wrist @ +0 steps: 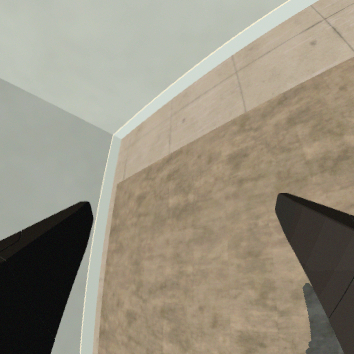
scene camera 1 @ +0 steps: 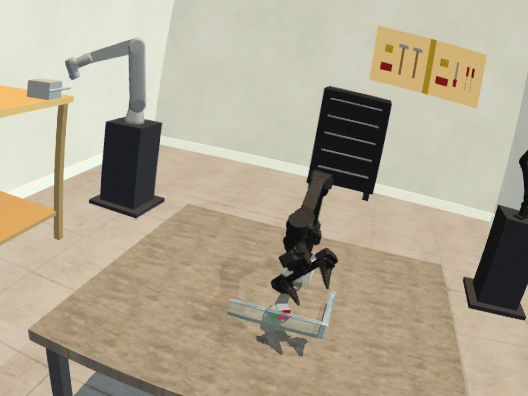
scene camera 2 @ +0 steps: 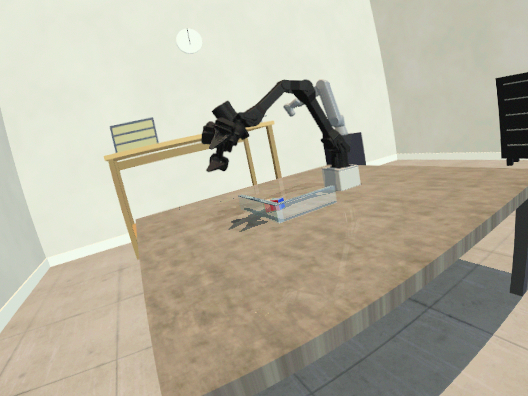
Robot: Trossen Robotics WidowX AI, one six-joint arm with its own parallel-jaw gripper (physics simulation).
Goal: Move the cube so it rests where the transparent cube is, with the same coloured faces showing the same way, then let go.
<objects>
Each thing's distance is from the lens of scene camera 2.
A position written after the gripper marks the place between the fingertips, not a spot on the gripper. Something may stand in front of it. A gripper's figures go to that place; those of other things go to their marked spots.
gripper (scene camera 2: 208, 160): 0.85 m
L-shaped glass frame (scene camera 2: 283, 211): 0.89 m
</objects>
